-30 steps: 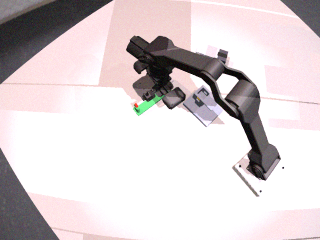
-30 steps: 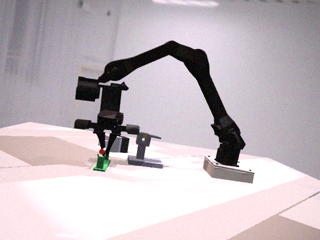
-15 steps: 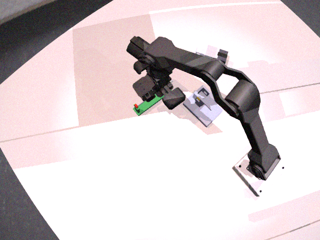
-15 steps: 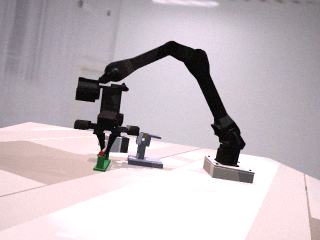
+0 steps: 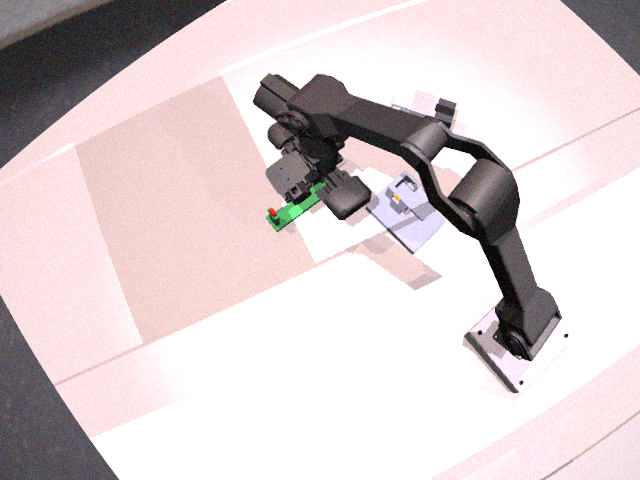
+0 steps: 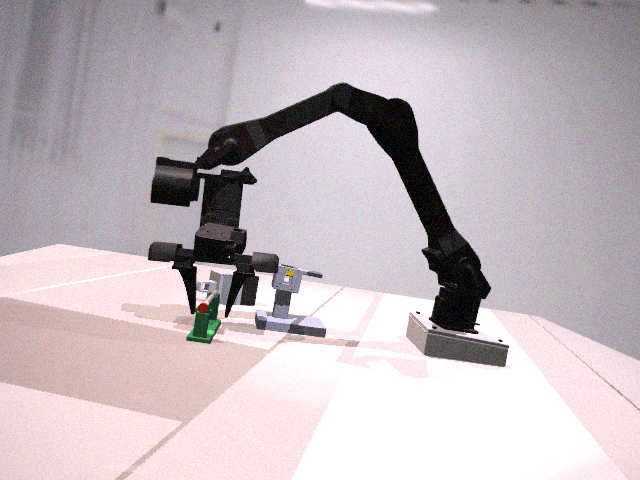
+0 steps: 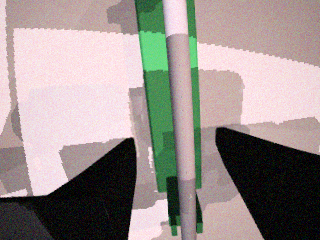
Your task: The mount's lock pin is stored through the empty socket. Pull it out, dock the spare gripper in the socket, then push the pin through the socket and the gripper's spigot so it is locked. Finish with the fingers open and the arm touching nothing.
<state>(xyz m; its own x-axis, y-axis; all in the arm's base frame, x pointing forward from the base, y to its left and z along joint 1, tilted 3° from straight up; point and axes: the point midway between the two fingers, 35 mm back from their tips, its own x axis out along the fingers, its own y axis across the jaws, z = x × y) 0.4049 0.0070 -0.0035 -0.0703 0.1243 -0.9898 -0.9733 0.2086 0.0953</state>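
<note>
My gripper tip is 10 mm short of the green rack and 20 mm to the right of it. Round my gripper tip: spare gripper 50 mm behind, 230 mm to the right, 10 mm above; grey mount 130 mm behind, 60 mm to the right, 30 mm above.
</note>
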